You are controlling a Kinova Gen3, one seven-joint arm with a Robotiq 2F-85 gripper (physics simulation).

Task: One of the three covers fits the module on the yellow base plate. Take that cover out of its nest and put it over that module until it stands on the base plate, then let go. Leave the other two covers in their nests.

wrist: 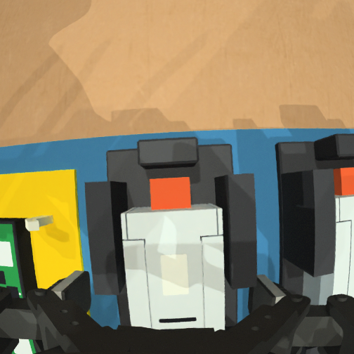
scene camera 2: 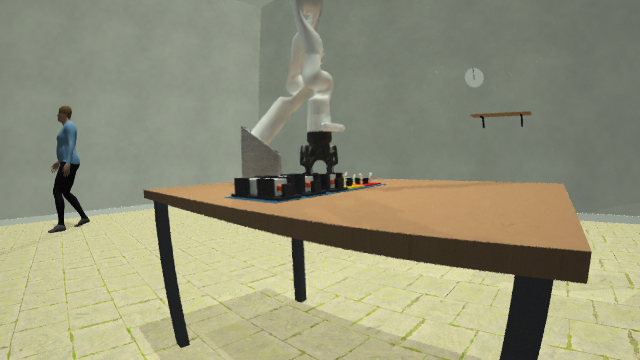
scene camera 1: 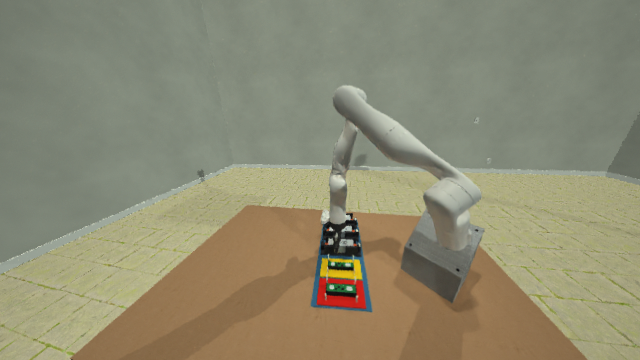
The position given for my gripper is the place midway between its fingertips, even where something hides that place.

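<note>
My gripper (scene camera 2: 320,179) is there for me to see, and the wrist view shows the gripper (wrist: 168,292) too. I also see a blue board (wrist: 275,186).
</note>
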